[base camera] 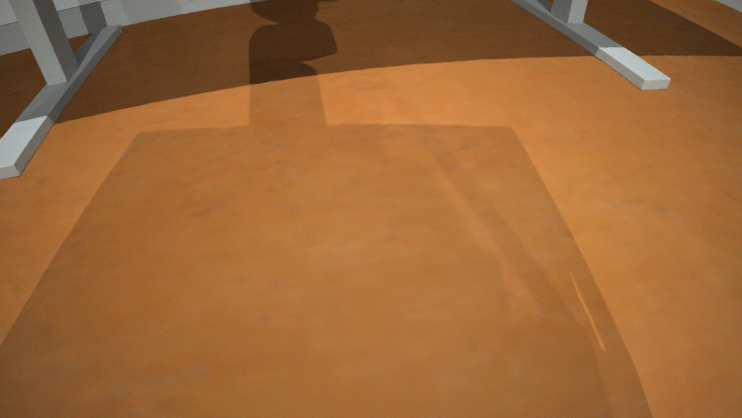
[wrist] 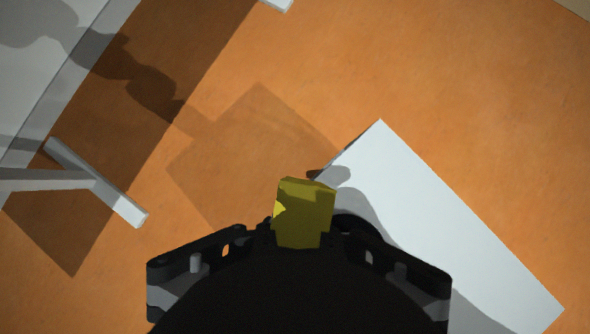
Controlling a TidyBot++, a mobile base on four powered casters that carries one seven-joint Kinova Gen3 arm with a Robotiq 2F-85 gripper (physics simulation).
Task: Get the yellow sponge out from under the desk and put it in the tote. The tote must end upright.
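Places are measured from the arm's base along level axes (x ahead, y left, z up), in millimetres.
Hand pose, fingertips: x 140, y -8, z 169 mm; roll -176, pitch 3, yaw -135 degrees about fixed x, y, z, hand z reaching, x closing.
Things, the pixels of their top centre, and the offset from my fingertips. "*": a spot on its surface instead.
- yellow sponge, centre of its top: (wrist: 298, 222) 9 mm ahead, 14 mm right, 62 mm up
- beige piece, a spot on its surface: (wrist: 580, 6) * 272 mm back, 1534 mm right, 537 mm down
The yellow sponge (wrist: 304, 212) is between the fingertips of my gripper (wrist: 297, 222) in the wrist view. The gripper is shut on it and holds it high above the floor, partly over the edge of a white surface. The gripper and the sponge do not show in the base camera view. The desk's grey legs and feet show at the upper left (base camera: 41, 46) and upper right (base camera: 620, 59) of the base camera view, and one foot (wrist: 117, 197) shows at the left of the wrist view. The tote does not show in either view.
A large white flat surface (wrist: 450, 220), likely the robot's base top, lies right of the gripper in the wrist view. A pale wall (wrist: 30, 75) stands beyond the desk legs at the upper left. A beige piece (wrist: 580, 6) shows at the top right corner.
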